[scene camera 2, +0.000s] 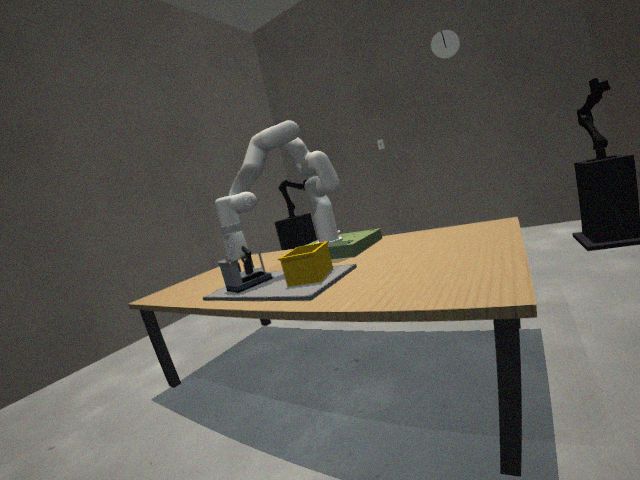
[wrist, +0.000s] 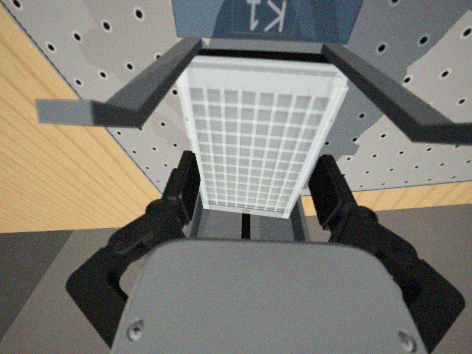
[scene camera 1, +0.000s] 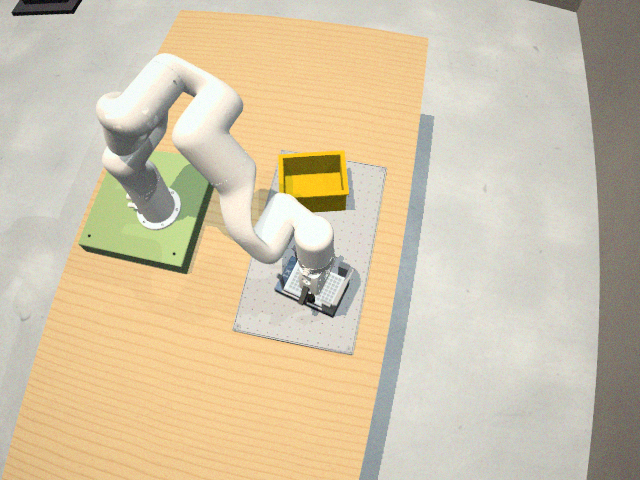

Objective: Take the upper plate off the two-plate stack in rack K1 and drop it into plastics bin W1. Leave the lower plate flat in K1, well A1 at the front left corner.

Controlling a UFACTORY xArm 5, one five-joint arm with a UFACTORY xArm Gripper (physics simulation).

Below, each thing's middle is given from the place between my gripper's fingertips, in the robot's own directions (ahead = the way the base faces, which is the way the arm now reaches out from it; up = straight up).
The white gridded plate (scene camera 1: pixel 334 281) lies right at my hand. The rest, counted from my hand: black gridded plate (wrist: pixel 293 56) 20 mm below.
